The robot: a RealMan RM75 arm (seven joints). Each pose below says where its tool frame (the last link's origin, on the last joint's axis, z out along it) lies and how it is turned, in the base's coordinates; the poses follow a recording.
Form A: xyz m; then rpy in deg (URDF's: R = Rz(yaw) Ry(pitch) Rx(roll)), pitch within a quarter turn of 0, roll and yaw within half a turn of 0.
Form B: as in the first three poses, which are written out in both.
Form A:
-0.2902 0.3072 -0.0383 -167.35 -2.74 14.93
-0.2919 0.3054 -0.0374 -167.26 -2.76 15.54
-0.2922 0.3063 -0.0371 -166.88 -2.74 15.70
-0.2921 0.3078 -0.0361 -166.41 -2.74 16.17
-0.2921 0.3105 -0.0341 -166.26 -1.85 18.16
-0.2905 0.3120 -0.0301 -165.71 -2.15 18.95
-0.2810 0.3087 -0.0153 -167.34 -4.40 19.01
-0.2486 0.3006 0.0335 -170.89 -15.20 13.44
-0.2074 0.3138 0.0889 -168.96 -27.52 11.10
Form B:
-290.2 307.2 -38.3 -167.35 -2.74 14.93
-291.9 305.4 -37.4 -167.26 -2.76 15.54
-292.2 306.3 -37.1 -166.88 -2.74 15.70
-292.1 307.8 -36.1 -166.41 -2.74 16.17
-292.1 310.5 -34.1 -166.26 -1.85 18.16
-290.5 312.0 -30.1 -165.71 -2.15 18.95
-281.0 308.7 -15.3 -167.34 -4.40 19.01
-248.6 300.6 33.5 -170.89 -15.20 13.44
-207.4 313.8 88.9 -168.96 -27.52 11.10

